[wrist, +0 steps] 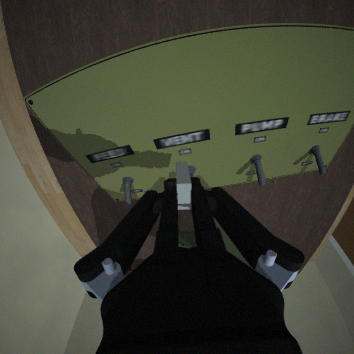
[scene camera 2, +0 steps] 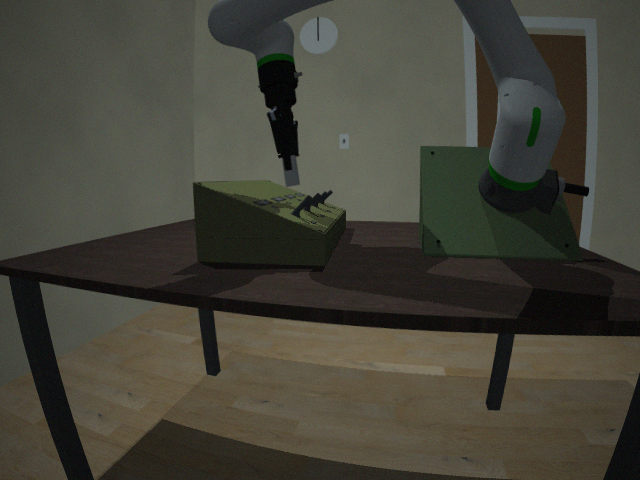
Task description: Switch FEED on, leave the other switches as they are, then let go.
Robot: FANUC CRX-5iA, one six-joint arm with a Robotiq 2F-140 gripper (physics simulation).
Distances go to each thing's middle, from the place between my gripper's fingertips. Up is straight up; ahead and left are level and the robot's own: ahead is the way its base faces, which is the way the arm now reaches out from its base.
Scene:
Now: the olive switch box [scene camera 2: 254,222] 50 mm ahead of my hand, 60 mm to the right of it and 70 mm below it.

